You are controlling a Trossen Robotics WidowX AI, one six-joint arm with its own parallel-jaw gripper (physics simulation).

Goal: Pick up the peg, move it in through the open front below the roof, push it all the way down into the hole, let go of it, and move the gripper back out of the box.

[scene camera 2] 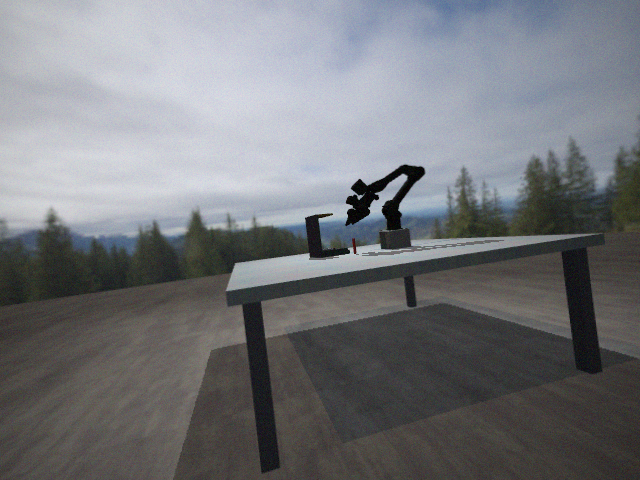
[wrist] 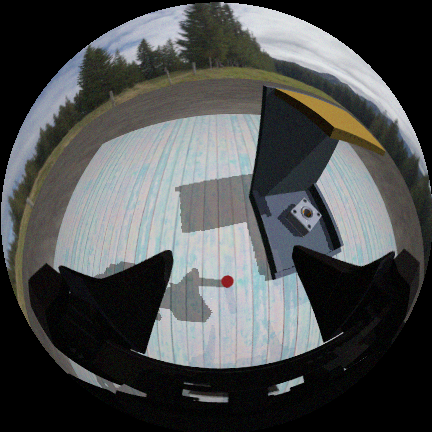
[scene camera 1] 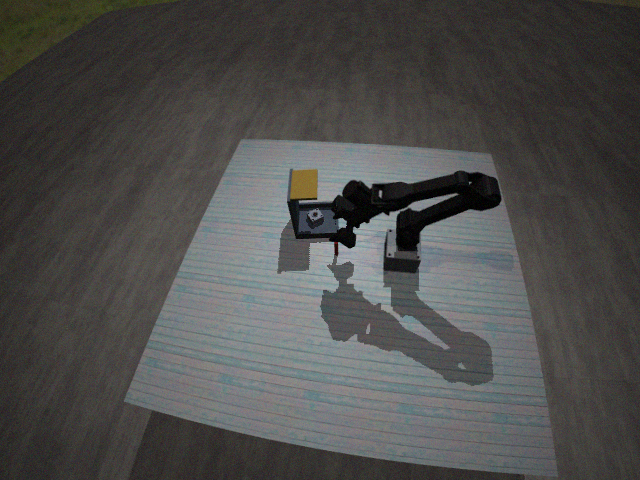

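Seen in the pictures: gripper, fingertip midpoint: [scene camera 2: 348,224] [wrist: 234,255] [scene camera 1: 331,229]; arm's base at its link origin: [scene camera 2: 394,229] [scene camera 1: 406,242].
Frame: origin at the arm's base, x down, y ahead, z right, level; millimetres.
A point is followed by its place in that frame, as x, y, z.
The red peg [scene camera 1: 336,248] {49, 244, 8} [scene camera 2: 354,246] {60, 246, 10} [wrist: 227,281] {18, 244, 15} stands upright on the table, just outside the box. In the wrist view I see its round top end-on, between and below the fingertips. My gripper [scene camera 1: 333,226] {-52, 258, 21} [scene camera 2: 348,222] {-52, 258, 21} [wrist: 234,255] {-52, 258, 21} is open and empty, pointing down at a slant above the peg, not touching it. The dark grey box [scene camera 1: 316,237] {93, 324, 87} [scene camera 2: 313,236] {-15, 408, 152} [wrist: 259,142] {-41, 397, 83} has a tall wall and an ochre roof [scene camera 1: 303,184] {-126, 356, 160} [scene camera 2: 324,214] {-122, 354, 95} [wrist: 335,117] {-126, 332, 128}. A light block [scene camera 1: 315,217] {60, 329, 160} [wrist: 298,209] {60, 340, 160} with the round hole sits on its floor; the hole is unfilled.
The box's low rim is beside the peg, and its roof overhangs part of the box floor. The robot's grey base [scene camera 1: 403,259] {10, 16, -60} [scene camera 2: 394,239] {50, 50, -58} stands on the pale striped table [scene camera 1: 248,330] {99, 535, -288} [scene camera 2: 268,276] {98, 772, -372} [wrist: 135,200] {98, 444, -175}, to the peg's right in both scene views. Arm and box shadows lie on the table.
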